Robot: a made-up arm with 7 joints. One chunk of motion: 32 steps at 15 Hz.
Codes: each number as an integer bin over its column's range. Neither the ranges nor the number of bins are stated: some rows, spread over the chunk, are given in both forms.
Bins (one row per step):
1: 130 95 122 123 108 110 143
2: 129 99 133 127 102 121 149
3: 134 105 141 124 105 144 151
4: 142 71 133 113 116 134 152
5: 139 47 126 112 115 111 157
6: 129 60 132 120 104 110 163
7: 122 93 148 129 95 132 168
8: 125 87 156 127 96 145 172
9: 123 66 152 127 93 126 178
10: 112 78 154 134 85 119 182
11: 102 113 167 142 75 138 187
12: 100 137 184 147 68 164 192
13: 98 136 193 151 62 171 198
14: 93 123 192 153 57 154 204
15: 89 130 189 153 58 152 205
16: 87 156 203 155 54 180 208
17: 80 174 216 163 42 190 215
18: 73 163 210 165 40 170 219
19: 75 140 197 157 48 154 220
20: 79 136 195 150 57 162 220
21: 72 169 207 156 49 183 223
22: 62 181 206 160 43 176 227
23: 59 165 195 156 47 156 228
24: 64 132 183 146 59 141 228
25: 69 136 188 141 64 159 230
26: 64 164 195 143 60 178 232
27: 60 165 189 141 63 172 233
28: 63 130 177 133 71 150 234
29: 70 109 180 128 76 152 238
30: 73 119 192 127 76 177 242
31: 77 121 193 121 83 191 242
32: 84 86 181 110 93 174 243
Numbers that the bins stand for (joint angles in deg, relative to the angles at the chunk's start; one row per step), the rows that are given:
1: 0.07 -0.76 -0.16 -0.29 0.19 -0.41 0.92
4: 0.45 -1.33 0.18 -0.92 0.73 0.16 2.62
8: -0.08 -0.95 0.91 -0.04 -0.61 0.42 6.39
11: -0.81 -0.34 1.26 0.91 -2.02 0.25 9.21
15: -1.22 0.06 1.95 1.60 -3.15 0.58 12.60
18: -1.72 0.84 2.61 2.36 -4.36 1.01 15.24
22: -2.07 1.27 2.49 2.04 -4.15 1.15 16.75
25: -1.85 0.21 1.92 0.84 -2.75 0.75 17.31
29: -1.82 -0.43 1.67 0.03 -1.95 0.58 18.82
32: -1.37 -0.98 1.70 -1.11 -0.81 1.10 19.76
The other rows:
2: 0.04 -0.67 0.18 -0.04 -0.21 -0.15 2.05
3: 0.20 -0.53 0.44 -0.23 -0.01 0.40 2.43
5: 0.36 -1.90 -0.04 -0.98 0.66 -0.39 3.56
6: 0.04 -1.59 0.15 -0.48 -0.08 -0.41 4.69
7: -0.18 -0.81 0.66 0.09 -0.68 0.11 5.63
9: -0.15 -1.45 0.78 -0.04 -0.81 -0.03 7.52
10: -0.49 -1.17 0.85 0.40 -1.35 -0.20 8.27
12: -0.87 0.23 1.79 1.22 -2.48 0.87 10.15
13: -0.93 0.21 2.08 1.47 -2.88 1.03 11.28
14: -1.09 -0.10 2.04 1.60 -3.22 0.63 12.41
16: -1.28 0.68 2.39 1.73 -3.42 1.25 13.17
17: -1.50 1.10 2.80 2.23 -4.22 1.48 14.49
19: -1.66 0.30 2.20 1.85 -3.82 0.63 15.43
20: -1.53 0.21 2.14 1.41 -3.22 0.82 15.43
21: -1.75 0.99 2.52 1.79 -3.75 1.32 15.99
23: -2.16 0.89 2.14 1.79 -3.89 0.68 16.93
24: -2.00 0.11 1.76 1.16 -3.09 0.32 16.93
26: -2.00 0.87 2.14 0.97 -3.02 1.20 17.69
27: -2.13 0.89 1.95 0.84 -2.82 1.06 17.88
28: -2.04 0.06 1.57 0.34 -2.28 0.54 18.06
30: -1.72 -0.20 2.04 -0.04 -1.95 1.18 19.57
31: -1.60 -0.15 2.08 -0.41 -1.48 1.51 19.57

